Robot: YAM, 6 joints.
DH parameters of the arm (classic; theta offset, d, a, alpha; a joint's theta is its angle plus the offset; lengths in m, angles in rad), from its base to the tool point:
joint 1: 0 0.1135 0.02 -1.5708
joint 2: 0 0 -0.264 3.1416
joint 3: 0.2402 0 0.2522 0
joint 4: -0.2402 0 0.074 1.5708
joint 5: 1.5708 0 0 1.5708
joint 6: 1.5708 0.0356 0 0
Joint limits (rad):
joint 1: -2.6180..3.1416
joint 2: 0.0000..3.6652
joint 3: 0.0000..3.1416
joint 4: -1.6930..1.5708
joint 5: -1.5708..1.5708
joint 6: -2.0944..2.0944
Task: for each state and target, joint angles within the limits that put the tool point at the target. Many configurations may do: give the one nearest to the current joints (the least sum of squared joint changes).
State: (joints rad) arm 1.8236 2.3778 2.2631 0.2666 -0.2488 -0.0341
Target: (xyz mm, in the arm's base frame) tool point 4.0 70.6 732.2
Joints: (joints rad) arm 1.4733 1.5294 2.6292 0.4354 -0.0813 -0.0341
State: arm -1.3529 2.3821 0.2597 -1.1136 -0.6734 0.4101
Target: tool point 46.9 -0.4 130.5
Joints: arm -0.7242 2.3797 0.1249 -1.6353 -1.0440 0.4101
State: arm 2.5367 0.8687 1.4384 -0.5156 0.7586 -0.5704
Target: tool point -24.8 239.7 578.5
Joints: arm 1.7752 1.3600 1.8982 -0.2358 0.7541 -0.5704
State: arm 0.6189 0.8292 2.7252 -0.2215 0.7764 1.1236
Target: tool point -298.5 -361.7 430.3
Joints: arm 0.8211 0.3477 2.6859 -0.4857 0.9053 1.1236
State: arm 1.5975 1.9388 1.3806 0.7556 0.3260 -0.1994
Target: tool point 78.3 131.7 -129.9
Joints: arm 1.1245 2.7741 0.5675 0.4799 0.3976 -0.1994
